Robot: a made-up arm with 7 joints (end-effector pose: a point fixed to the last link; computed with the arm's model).
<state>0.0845 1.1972 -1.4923 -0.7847 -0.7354 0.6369 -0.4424</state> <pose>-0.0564 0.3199 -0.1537 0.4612 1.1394 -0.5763</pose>
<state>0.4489 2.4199 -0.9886 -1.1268 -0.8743 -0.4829 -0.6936</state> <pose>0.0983 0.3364 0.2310 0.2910 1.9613 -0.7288</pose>
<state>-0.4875 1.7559 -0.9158 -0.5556 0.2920 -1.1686 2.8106</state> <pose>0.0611 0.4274 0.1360 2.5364 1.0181 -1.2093</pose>
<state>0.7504 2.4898 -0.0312 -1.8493 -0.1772 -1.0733 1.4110</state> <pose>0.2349 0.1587 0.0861 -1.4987 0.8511 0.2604</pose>
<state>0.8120 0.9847 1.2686 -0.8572 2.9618 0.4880 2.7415</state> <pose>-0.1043 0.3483 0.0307 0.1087 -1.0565 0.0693</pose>
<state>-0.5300 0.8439 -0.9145 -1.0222 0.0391 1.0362 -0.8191</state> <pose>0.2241 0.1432 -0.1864 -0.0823 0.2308 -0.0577</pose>
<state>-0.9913 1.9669 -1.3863 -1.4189 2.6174 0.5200 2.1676</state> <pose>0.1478 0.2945 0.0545 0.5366 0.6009 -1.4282</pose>
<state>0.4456 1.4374 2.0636 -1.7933 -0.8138 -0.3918 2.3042</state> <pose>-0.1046 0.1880 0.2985 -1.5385 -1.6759 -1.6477</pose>
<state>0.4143 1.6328 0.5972 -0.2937 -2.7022 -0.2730 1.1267</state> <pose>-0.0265 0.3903 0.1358 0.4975 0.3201 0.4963</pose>
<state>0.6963 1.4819 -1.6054 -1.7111 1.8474 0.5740 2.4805</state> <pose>-0.2176 0.1610 -0.0514 -1.6142 1.4968 -1.7705</pose>
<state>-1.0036 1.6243 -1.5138 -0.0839 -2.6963 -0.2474 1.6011</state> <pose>0.0734 0.3931 0.1171 0.7583 0.4938 0.3652</pose>
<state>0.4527 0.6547 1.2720 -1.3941 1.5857 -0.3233 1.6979</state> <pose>-0.0422 0.3244 -0.0323 1.1041 0.7506 0.4795</pose>
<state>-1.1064 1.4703 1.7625 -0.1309 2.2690 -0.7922 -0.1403</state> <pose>0.1203 0.3875 0.1195 0.0427 0.3427 -0.1752</pose>
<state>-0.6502 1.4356 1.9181 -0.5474 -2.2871 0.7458 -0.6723</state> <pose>0.0198 0.4042 0.0651 0.5625 -0.6446 1.4994</pose>
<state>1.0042 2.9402 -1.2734 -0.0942 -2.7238 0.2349 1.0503</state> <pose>0.2965 0.0966 0.3528 -1.7043 -2.3195 -0.1061</pose>
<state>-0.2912 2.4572 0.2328 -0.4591 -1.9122 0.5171 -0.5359</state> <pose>-0.0570 0.2215 0.4047 2.1887 0.4199 0.7724</pose>
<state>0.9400 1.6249 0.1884 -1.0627 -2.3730 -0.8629 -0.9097</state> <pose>0.0899 0.3586 0.0709 0.2838 2.6396 -1.2871</pose>
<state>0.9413 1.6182 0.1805 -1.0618 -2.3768 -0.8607 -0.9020</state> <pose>0.0869 0.3590 0.0683 0.2724 2.6392 -1.2873</pose>
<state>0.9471 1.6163 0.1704 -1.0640 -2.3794 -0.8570 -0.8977</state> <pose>0.0849 0.3589 0.0655 0.2644 2.6462 -1.2955</pose>
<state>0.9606 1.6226 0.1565 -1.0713 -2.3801 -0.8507 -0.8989</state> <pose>0.0845 0.3578 0.0626 0.2617 2.6655 -1.3175</pose>
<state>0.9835 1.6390 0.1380 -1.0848 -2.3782 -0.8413 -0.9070</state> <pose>0.0859 0.3556 0.0593 0.2646 2.6991 -1.3573</pose>
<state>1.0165 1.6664 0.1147 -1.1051 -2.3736 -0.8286 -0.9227</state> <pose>0.0892 0.3522 0.0554 0.2724 2.7470 -1.4186</pose>
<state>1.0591 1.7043 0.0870 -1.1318 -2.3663 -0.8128 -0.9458</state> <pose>0.0936 0.3476 0.0503 -0.2732 -2.7104 1.4523</pose>
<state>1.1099 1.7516 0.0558 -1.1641 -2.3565 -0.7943 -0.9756</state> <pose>0.0988 0.3417 0.0437 -0.2640 -2.5845 1.4524</pose>
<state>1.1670 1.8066 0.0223 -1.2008 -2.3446 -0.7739 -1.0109</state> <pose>0.1039 0.3348 0.0353 -0.2496 -2.4412 1.4536</pose>
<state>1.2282 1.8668 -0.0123 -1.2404 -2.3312 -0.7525 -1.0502</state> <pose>0.1079 0.3272 0.0253 -0.2292 -2.2862 1.4559</pose>
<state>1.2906 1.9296 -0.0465 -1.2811 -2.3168 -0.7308 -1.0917</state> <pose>0.1106 0.3190 0.0142 -0.2041 -2.1266 1.4589</pose>
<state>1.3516 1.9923 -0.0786 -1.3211 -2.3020 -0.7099 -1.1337</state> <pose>0.1115 0.3107 0.0027 -0.1759 -1.9695 1.4620</pose>
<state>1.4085 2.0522 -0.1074 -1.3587 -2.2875 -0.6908 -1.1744</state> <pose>0.1111 0.3027 -0.0084 -0.1471 -1.8217 1.4643</pose>
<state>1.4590 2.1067 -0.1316 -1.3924 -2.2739 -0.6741 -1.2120</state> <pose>0.1098 0.2952 -0.0184 -0.1203 -1.6894 1.4659</pose>
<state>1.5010 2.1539 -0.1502 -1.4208 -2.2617 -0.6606 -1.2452</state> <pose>0.1083 0.2887 -0.0268 -0.0980 -1.5777 1.4660</pose>
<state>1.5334 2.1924 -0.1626 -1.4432 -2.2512 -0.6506 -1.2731</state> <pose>0.1073 0.2832 -0.0334 -0.0821 -1.4895 1.4649</pose>
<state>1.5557 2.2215 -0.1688 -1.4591 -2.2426 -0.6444 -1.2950</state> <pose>0.1074 0.2790 -0.0382 -0.0730 -1.4265 1.4627</pose>
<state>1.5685 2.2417 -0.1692 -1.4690 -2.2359 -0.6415 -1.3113</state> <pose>0.1087 0.2758 -0.0413 -0.0712 -1.3867 1.4596</pose>
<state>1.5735 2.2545 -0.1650 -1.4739 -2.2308 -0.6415 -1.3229</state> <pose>0.1112 0.2737 -0.0430 -0.0751 -1.3662 1.4557</pose>
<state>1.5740 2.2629 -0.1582 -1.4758 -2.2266 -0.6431 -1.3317</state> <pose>0.1144 0.2721 -0.0438 -0.0823 -1.3570 1.4516</pose>
